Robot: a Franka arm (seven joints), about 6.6 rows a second.
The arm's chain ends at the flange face. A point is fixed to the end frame.
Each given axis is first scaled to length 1.
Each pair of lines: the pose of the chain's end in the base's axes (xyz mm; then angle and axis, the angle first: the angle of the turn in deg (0 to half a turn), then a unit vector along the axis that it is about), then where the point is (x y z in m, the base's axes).
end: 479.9 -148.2 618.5 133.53 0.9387 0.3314 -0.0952
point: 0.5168 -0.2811 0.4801
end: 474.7 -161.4 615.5 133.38 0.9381 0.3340 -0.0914
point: 0.5133 -0.2940 0.4773
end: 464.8 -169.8 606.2 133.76 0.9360 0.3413 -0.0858
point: 0.5057 -0.3005 0.4669
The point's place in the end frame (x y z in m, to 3 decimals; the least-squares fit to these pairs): 0.023 0.002 0.194
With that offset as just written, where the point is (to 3 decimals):
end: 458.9 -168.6 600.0 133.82 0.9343 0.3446 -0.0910
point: 0.498 -0.300 0.461
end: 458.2 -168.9 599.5 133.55 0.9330 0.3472 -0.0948
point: 0.497 -0.301 0.461
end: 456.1 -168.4 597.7 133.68 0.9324 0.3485 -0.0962
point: 0.495 -0.300 0.459
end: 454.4 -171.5 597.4 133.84 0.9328 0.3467 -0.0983
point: 0.492 -0.303 0.458
